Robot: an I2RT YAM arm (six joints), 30 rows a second.
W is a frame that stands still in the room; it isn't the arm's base.
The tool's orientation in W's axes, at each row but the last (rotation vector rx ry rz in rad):
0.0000 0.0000 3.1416
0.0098 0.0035 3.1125
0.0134 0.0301 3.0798
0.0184 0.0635 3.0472
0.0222 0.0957 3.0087
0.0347 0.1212 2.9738
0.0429 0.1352 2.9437
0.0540 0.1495 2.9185
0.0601 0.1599 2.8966
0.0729 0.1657 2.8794
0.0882 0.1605 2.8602
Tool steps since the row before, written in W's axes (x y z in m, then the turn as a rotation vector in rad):
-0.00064 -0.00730 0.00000 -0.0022 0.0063 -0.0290
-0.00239 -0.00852 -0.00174 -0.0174 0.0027 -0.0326
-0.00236 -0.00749 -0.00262 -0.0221 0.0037 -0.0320
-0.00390 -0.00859 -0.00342 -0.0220 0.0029 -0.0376
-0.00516 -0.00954 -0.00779 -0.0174 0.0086 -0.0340
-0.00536 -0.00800 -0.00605 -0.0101 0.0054 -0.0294
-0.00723 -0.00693 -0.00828 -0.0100 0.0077 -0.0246
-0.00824 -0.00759 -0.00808 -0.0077 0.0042 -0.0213
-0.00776 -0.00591 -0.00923 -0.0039 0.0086 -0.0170
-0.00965 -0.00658 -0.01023 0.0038 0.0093 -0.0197
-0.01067 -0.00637 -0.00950 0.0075 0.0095 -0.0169
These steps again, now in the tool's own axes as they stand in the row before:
0.00064 0.00730 0.00000 0.0022 -0.0063 -0.0290
0.00213 0.00858 -0.00177 0.0173 -0.0023 -0.0327
0.00187 0.00757 -0.00279 0.0220 -0.0030 -0.0321
0.00304 0.00876 -0.00382 0.0218 -0.0024 -0.0378
0.00378 0.00961 -0.00847 0.0180 -0.0084 -0.0337
0.00386 0.00824 -0.00682 0.0104 -0.0061 -0.0292
0.00558 0.00738 -0.00912 0.0108 -0.0079 -0.0242
0.00617 0.00829 -0.00916 0.0079 -0.0047 -0.0211
0.00586 0.00648 -0.01020 0.0054 -0.0093 -0.0162
0.00728 0.00752 -0.01147 -0.0020 -0.0122 -0.0183
0.00807 0.00783 -0.01087 -0.0054 -0.0131 -0.0152

